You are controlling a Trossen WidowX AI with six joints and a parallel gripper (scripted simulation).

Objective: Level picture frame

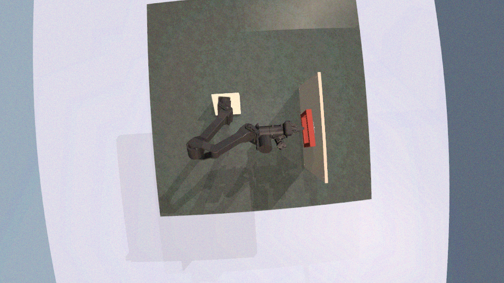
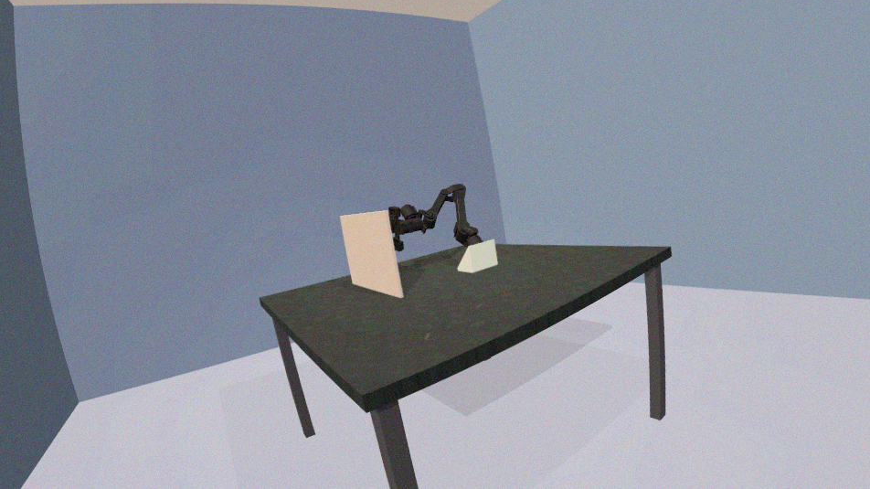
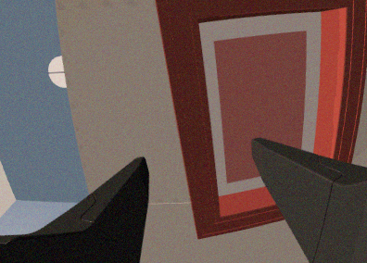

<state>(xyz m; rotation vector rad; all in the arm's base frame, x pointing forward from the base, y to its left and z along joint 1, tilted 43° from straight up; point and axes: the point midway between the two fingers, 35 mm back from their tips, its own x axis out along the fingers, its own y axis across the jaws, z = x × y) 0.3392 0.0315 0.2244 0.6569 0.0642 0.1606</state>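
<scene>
Now: gripper tip 5 cm short of the picture frame and 5 cm above it. Also, from my gripper tip: beige wall panel (6 cm ahead, 1 cm to the left, 7 cm below).
</scene>
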